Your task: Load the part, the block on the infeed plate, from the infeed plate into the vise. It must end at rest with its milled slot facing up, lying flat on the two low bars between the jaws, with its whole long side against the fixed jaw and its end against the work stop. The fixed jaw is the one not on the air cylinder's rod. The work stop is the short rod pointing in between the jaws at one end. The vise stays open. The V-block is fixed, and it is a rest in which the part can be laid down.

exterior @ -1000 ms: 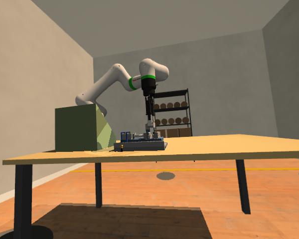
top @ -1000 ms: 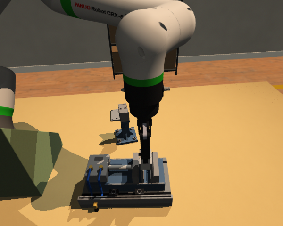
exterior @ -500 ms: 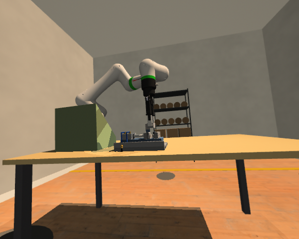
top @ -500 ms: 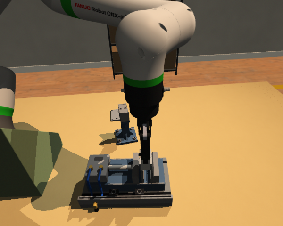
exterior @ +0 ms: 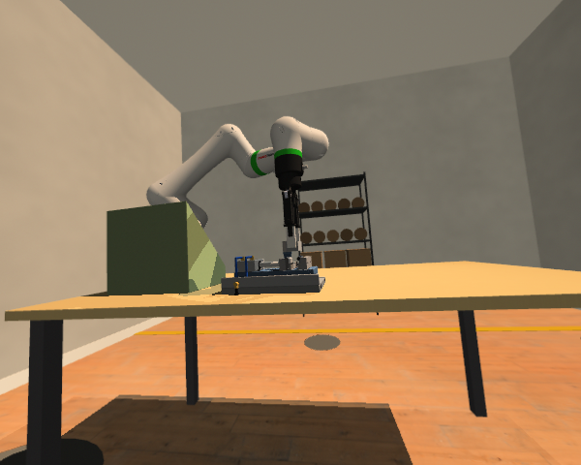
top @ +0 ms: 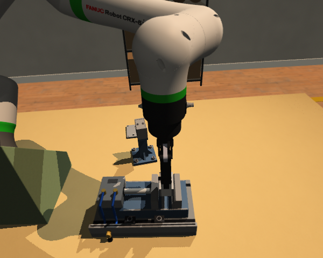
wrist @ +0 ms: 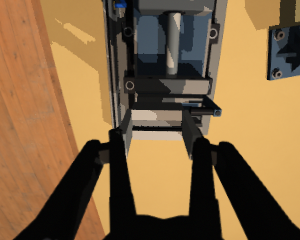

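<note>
Right now my hand is 8 cm above the fixed jaw, 3 cm short of it and 2 cm to the right of it. Also, from my hand: moving jaw: 8 cm below, 3 cm behind, 2 cm to the left; then work stop: 7 cm to the left, 7 cm below; then part: 2 cm below.
</note>
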